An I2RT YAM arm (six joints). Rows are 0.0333 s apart.
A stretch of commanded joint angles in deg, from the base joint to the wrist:
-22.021, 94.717, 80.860, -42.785, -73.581, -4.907
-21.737, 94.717, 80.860, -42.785, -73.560, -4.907
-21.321, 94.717, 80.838, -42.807, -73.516, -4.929
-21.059, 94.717, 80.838, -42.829, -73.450, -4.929
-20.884, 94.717, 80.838, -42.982, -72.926, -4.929
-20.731, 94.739, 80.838, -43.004, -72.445, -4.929
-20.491, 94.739, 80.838, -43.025, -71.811, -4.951
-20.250, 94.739, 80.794, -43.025, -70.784, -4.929
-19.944, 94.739, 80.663, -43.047, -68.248, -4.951
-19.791, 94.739, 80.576, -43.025, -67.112, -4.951
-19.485, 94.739, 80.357, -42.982, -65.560, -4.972
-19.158, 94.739, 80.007, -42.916, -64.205, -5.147
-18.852, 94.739, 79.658, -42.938, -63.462, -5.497
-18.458, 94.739, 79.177, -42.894, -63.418, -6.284
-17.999, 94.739, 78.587, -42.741, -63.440, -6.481
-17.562, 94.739, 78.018, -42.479, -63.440, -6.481
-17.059, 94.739, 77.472, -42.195, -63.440, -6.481
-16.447, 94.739, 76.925, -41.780, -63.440, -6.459
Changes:
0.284, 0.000, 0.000, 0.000, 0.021, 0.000
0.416, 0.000, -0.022, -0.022, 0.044, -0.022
0.262, 0.000, 0.000, -0.022, 0.066, 0.000
0.175, 0.000, 0.000, -0.153, 0.524, 0.000
0.153, 0.022, 0.000, -0.022, 0.481, 0.000
0.240, 0.000, 0.000, -0.021, 0.634, -0.022
0.241, 0.000, -0.044, 0.000, 1.027, 0.022
0.306, 0.000, -0.131, -0.022, 2.536, -0.022
0.153, 0.000, -0.087, 0.022, 1.136, 0.000
0.306, 0.000, -0.219, 0.043, 1.552, -0.021
0.327, 0.000, -0.350, 0.066, 1.355, -0.175
0.306, 0.000, -0.349, -0.022, 0.743, -0.350
0.394, 0.000, -0.481, 0.044, 0.044, -0.787
0.459, 0.000, -0.590, 0.153, -0.022, -0.197
0.437, 0.000, -0.569, 0.262, 0.000, 0.000
0.503, 0.000, -0.546, 0.284, 0.000, 0.000
0.612, 0.000, -0.547, 0.415, 0.000, 0.022

